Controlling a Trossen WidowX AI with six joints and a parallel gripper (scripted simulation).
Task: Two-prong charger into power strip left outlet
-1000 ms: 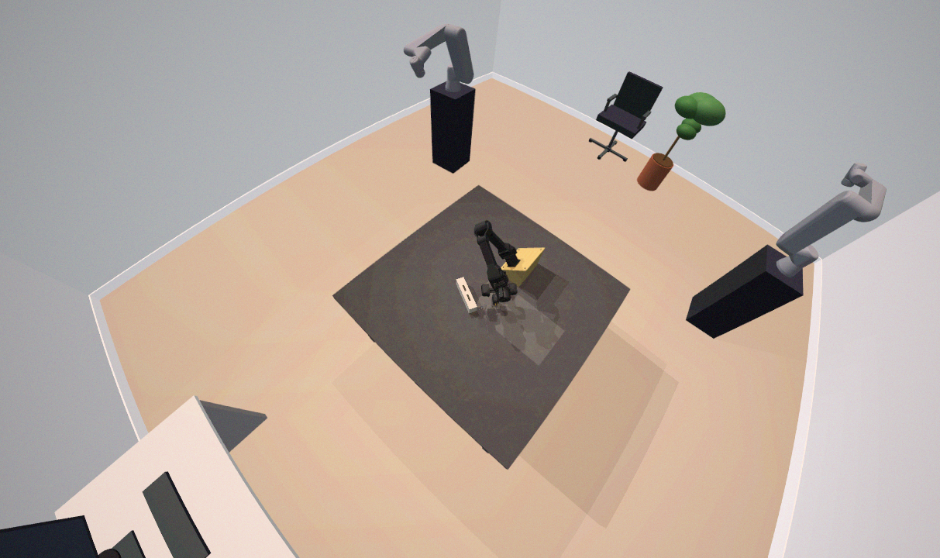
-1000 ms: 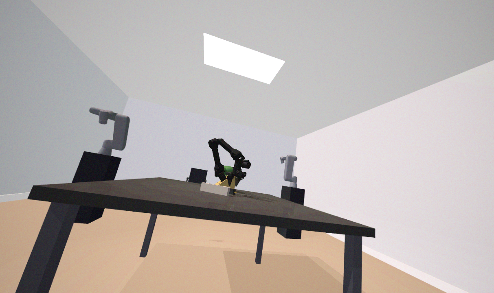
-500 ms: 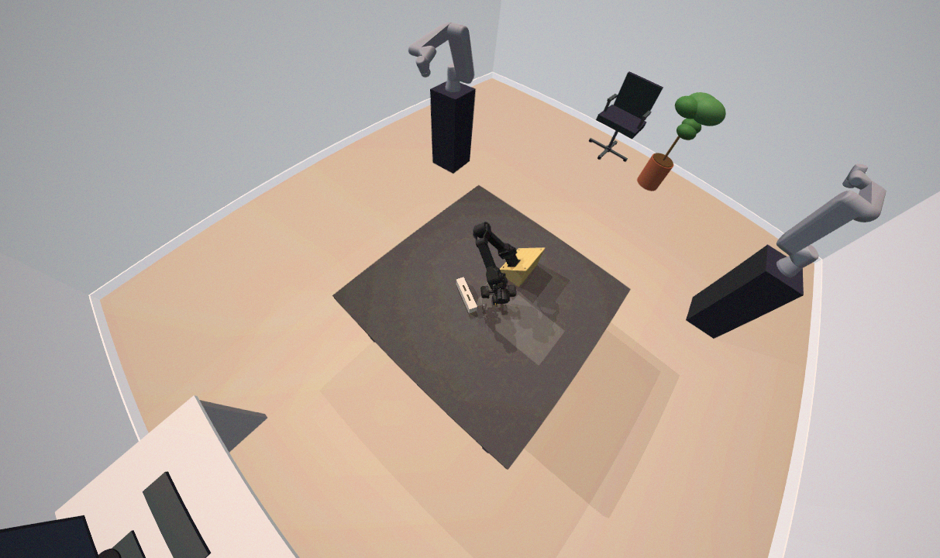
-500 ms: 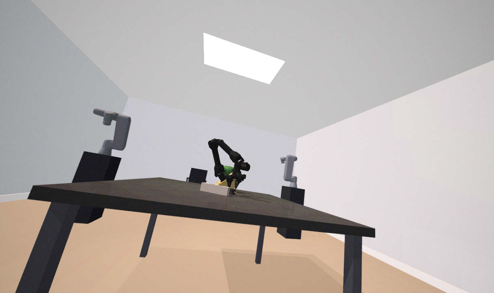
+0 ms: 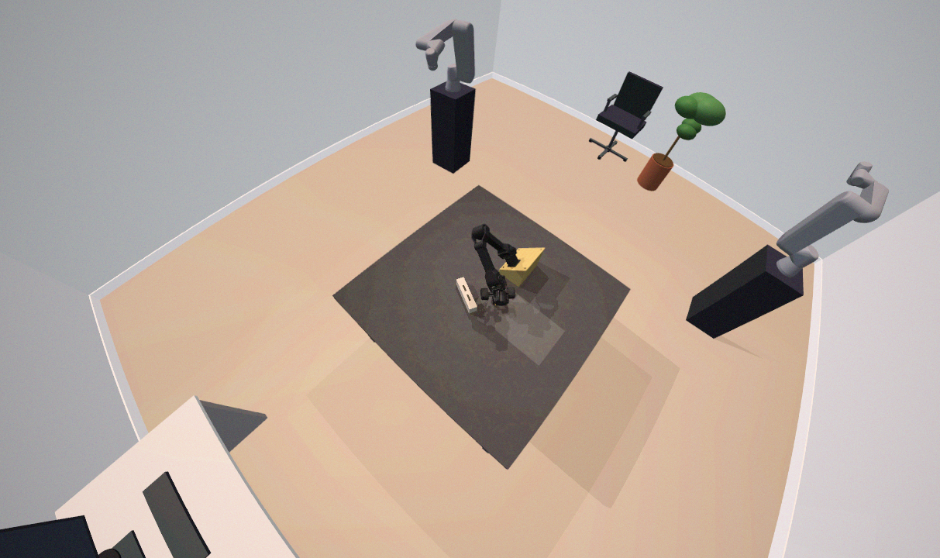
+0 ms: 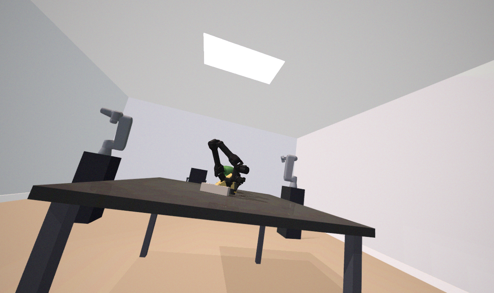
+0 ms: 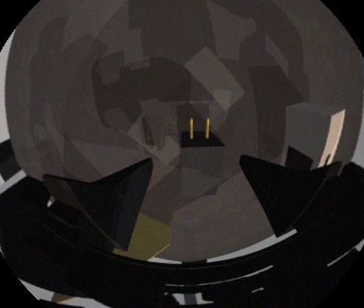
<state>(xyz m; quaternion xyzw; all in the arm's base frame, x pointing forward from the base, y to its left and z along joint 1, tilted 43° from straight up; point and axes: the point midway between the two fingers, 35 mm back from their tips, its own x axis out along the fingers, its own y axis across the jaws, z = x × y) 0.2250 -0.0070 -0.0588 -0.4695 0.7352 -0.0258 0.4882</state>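
The dark charger lies 1 cm to the left of my gripper tip and 1 cm ahead of it.
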